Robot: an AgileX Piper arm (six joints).
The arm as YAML. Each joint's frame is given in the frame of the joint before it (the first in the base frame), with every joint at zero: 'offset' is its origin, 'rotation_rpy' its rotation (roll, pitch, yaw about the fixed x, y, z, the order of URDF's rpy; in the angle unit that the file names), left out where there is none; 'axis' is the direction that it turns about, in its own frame. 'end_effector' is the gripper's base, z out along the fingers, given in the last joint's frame.
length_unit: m
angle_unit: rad
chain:
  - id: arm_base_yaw
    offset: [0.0, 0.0, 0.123]
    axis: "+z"
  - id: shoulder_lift
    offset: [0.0, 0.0, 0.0]
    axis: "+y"
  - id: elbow
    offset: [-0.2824, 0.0, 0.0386]
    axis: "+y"
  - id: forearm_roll
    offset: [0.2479, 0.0, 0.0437]
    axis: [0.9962, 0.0, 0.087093]
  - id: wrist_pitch
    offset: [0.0, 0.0, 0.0]
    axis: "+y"
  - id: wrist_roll
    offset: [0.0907, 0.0, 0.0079]
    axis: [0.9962, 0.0, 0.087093]
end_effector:
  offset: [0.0, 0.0, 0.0]
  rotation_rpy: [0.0, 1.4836, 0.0]
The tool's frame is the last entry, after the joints.
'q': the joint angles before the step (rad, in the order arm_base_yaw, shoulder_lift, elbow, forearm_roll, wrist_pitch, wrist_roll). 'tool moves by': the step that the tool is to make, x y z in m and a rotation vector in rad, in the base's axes. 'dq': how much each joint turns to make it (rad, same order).
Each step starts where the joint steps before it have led.
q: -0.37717 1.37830 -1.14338 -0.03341 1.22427 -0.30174
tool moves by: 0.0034 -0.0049 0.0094 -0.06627 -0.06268 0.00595
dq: -0.00013 -0.00951 -0.02073 -0.03972 -0.05242 0.00200
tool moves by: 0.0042 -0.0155 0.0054 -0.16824 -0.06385 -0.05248
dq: -0.00001 -0.00007 -0.00019 -0.16787 -0.10903 0.09531
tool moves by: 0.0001 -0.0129 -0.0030 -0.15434 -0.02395 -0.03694
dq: 0.00027 -0.00006 0.03727 -0.18439 -0.09187 0.10586
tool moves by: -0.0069 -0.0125 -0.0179 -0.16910 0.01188 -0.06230
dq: -0.00014 0.00015 0.10464 -0.26738 -0.08238 0.20249
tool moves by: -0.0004 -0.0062 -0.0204 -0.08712 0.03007 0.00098
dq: 0.00016 0.02591 0.07762 -0.16995 -0.05749 0.12537
